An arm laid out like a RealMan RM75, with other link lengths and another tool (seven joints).
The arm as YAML. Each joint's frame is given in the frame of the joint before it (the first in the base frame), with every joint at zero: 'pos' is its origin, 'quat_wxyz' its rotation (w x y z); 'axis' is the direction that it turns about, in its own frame. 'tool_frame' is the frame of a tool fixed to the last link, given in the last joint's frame.
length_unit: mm
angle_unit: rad
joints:
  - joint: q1
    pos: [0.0, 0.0, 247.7]
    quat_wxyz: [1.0, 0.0, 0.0, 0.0]
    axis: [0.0, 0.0, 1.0]
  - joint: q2
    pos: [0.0, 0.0, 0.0]
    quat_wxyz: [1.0, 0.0, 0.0, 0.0]
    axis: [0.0, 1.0, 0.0]
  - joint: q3
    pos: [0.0, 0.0, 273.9]
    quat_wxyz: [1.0, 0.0, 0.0, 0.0]
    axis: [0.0, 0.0, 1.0]
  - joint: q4
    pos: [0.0, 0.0, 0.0]
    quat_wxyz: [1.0, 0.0, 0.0, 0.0]
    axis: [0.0, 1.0, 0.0]
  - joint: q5
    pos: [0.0, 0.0, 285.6]
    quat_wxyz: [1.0, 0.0, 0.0, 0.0]
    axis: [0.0, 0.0, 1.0]
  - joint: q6
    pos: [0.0, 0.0, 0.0]
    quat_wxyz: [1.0, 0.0, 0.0, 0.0]
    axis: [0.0, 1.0, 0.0]
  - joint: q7
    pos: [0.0, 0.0, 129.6]
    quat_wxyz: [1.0, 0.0, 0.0, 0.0]
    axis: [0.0, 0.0, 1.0]
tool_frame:
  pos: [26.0, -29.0, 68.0]
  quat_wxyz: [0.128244, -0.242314, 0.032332, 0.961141]
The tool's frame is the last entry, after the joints.
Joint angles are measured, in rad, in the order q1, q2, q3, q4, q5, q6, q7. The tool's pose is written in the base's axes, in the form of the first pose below.
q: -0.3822, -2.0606, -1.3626, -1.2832, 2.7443, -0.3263, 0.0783
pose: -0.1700 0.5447 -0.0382 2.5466 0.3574 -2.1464
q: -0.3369, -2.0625, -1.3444, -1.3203, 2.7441, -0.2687, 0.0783
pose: -0.1659 0.5368 -0.0318 2.5520 0.4049 -2.1763
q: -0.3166, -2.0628, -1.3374, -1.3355, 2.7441, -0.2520, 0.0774
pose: -0.1664 0.5330 -0.0296 2.5546 0.4200 -2.1814
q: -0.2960, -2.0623, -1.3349, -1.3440, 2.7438, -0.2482, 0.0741
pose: -0.1728 0.5293 -0.0283 2.5581 0.4267 -2.1686
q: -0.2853, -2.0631, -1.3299, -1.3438, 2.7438, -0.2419, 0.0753
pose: -0.1765 0.5269 -0.0298 2.5587 0.4269 -2.1644
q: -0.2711, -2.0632, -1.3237, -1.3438, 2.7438, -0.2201, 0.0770
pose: -0.1796 0.5242 -0.0293 2.5567 0.4377 -2.1684
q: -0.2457, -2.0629, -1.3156, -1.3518, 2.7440, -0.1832, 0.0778
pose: -0.1827 0.5198 -0.0259 2.5540 0.4629 -2.1784
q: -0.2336, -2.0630, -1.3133, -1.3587, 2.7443, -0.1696, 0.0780
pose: -0.1836 0.5178 -0.0236 2.5530 0.4749 -2.1825
